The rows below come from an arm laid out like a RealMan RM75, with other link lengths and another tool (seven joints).
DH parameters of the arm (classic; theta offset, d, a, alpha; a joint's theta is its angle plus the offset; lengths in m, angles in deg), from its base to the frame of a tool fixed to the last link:
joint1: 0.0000 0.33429 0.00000 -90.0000
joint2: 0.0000 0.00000 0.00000 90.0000
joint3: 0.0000 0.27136 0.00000 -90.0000
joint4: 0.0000 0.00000 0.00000 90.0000
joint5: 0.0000 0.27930 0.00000 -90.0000
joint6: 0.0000 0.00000 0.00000 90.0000
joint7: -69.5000 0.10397 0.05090 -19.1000
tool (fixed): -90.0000 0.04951 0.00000 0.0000
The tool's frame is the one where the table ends.
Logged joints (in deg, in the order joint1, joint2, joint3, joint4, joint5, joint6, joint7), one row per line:
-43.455, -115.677, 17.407, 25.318, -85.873, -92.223, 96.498
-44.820, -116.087, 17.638, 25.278, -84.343, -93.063, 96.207
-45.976, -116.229, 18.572, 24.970, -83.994, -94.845, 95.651
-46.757, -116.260, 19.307, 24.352, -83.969, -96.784, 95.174
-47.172, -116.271, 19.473, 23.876, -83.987, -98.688, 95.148
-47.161, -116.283, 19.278, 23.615, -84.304, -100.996, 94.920
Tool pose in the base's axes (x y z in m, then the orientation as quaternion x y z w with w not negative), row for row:
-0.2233, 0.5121, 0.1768, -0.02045, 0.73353, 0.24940, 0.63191
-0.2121, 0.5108, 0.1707, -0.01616, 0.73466, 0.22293, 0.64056
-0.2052, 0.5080, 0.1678, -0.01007, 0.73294, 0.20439, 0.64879
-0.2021, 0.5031, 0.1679, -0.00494, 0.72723, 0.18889, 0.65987
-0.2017, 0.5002, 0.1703, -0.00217, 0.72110, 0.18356, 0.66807
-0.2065, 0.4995, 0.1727, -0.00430, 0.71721, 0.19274, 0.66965
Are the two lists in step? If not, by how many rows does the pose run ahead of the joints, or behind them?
The pose runs 2 rows ahead of the joints: the pose in row i belongs to the joints in row i + 2.
